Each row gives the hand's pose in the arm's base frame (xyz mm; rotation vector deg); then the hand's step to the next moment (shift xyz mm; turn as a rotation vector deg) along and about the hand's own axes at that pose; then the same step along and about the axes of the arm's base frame.
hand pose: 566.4 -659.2 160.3 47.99 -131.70 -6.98
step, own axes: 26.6 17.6 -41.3 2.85 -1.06 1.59
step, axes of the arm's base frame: 1.6 3.5 52.0 -2.04 -2.76 0.08
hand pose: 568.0 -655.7 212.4 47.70 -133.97 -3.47
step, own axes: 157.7 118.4 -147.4 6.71 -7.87 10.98
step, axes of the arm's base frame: -71.0 27.1 234.2 -6.11 -11.97 -6.84
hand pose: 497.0 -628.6 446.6 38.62 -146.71 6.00
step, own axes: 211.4 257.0 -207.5 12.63 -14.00 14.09
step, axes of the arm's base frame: -193.5 171.0 295.2 -9.02 -20.56 -7.05
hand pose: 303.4 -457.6 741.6 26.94 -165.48 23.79
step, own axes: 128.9 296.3 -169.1 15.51 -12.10 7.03
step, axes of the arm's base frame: -196.2 284.5 116.6 -11.38 -17.52 -0.20
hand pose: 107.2 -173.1 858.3 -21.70 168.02 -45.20
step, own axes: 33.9 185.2 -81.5 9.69 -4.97 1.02
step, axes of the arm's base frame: -84.3 185.6 -23.3 -8.14 -7.15 1.48
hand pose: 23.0 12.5 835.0 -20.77 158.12 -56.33
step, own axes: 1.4 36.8 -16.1 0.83 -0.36 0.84
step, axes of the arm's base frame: -11.5 36.8 -11.4 -0.51 -1.01 -0.49
